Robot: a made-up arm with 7 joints.
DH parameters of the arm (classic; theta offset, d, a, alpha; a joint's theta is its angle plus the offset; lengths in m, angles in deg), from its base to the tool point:
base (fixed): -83.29 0 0.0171 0
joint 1: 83.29 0.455 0 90
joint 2: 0 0.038 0.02 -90
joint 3: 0 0.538 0.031 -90
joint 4: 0 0.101 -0.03 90
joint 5: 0 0.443 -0.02 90
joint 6: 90 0.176 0.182 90
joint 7: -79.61 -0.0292 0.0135 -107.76
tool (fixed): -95.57 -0.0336 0 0
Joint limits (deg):
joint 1: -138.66..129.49
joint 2: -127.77..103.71
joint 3: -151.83..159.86
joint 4: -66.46..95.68
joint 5: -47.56..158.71
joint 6: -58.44..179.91
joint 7: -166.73..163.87
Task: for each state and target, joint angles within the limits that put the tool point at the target. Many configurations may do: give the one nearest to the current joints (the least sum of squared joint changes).
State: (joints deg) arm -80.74 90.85 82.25 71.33 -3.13 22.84 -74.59
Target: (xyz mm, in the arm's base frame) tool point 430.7 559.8 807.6
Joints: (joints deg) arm -78.67 82.56 75.06 95.68 17.46 14.18 -72.72
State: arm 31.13 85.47 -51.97 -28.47 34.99 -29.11 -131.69
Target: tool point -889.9 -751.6 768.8
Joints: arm 34.72 78.07 -52.20 -9.68 54.85 -18.84 -150.98
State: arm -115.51 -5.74 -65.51 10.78 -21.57 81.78 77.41
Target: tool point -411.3 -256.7 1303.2
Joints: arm -138.66 -27.91 -64.27 35.42 -4.40 109.40 74.30
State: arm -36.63 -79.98 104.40 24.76 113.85 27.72 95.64
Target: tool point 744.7 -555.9 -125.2
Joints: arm -57.23 -120.92 88.95 19.72 103.33 42.58 94.01
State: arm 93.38 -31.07 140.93 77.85 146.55 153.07 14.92
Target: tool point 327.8 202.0 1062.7
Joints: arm 55.85 -60.50 159.86 63.31 158.71 168.54 13.86
